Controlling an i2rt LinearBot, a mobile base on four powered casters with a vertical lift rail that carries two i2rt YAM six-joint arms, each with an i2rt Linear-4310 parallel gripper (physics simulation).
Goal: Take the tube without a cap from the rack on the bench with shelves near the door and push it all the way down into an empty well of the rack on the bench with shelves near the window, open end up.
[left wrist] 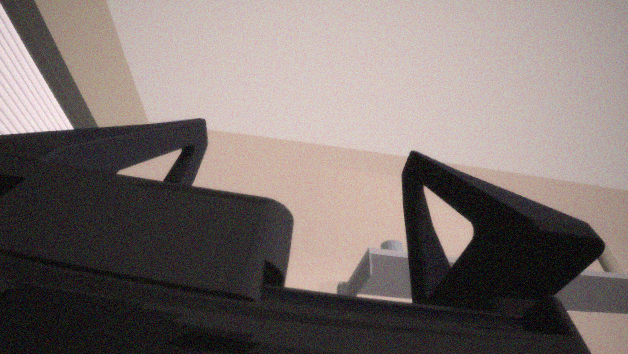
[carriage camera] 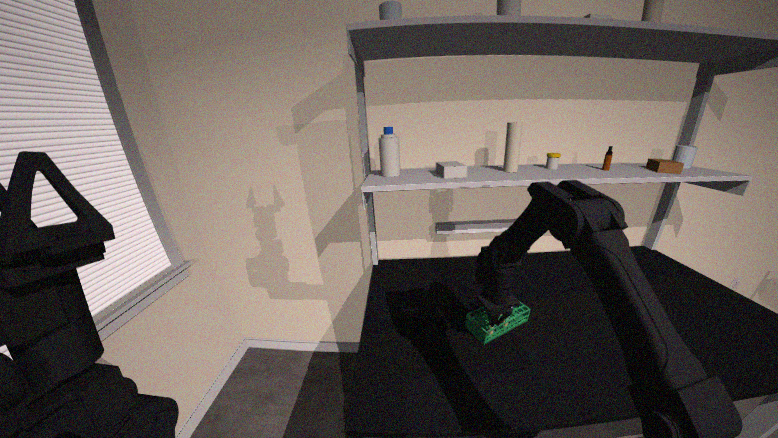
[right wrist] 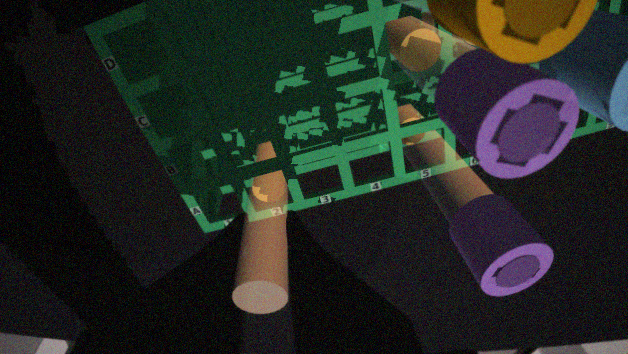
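Note:
The green tube rack (carriage camera: 521, 322) (right wrist: 400, 180) sits on the dark bench top, below the wall shelves. My right gripper (carriage camera: 498, 316) (right wrist: 268, 224) points down over the rack and is shut on the uncapped tube (right wrist: 262, 260). The tube holds orange-brown liquid, and its open end faces the right wrist camera. Its lower part shows through the green rim at column 2, row A, inside the rack; how deep its bottom sits is hidden. My left gripper (left wrist: 307, 146) is open and empty, raised at the left of the carriage view, away from the bench.
Capped tubes stand in the rack: two purple caps (right wrist: 520, 270) (right wrist: 525, 127), a yellow cap (right wrist: 535, 30) and a blue cap (right wrist: 620, 95). A shelf (carriage camera: 468, 181) above the bench holds a blue-capped bottle (carriage camera: 389, 155), a cylinder (carriage camera: 511, 146) and boxes. A window (carriage camera: 70, 136) is at left.

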